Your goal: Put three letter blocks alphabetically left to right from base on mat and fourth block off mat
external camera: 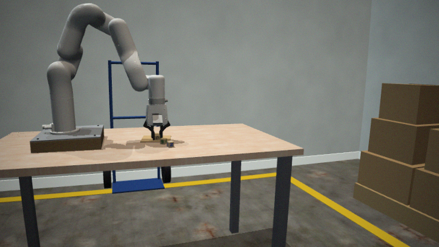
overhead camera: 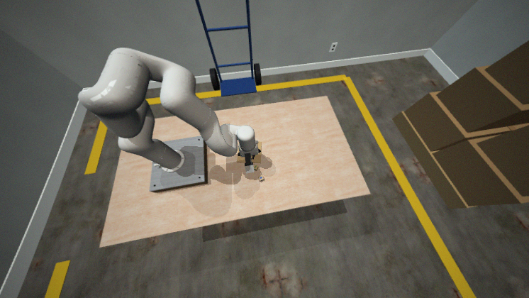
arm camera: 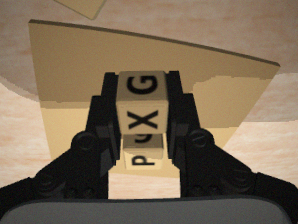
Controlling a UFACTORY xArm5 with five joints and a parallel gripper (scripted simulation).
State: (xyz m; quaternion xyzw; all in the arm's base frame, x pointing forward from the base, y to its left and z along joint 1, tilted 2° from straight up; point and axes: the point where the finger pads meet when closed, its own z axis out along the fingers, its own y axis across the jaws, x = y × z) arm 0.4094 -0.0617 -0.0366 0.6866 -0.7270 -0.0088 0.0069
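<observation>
Now: the block 10 mm below my hand. From my hand the other things lie so: tan mat 40 mm to the left, 20 mm below.
</observation>
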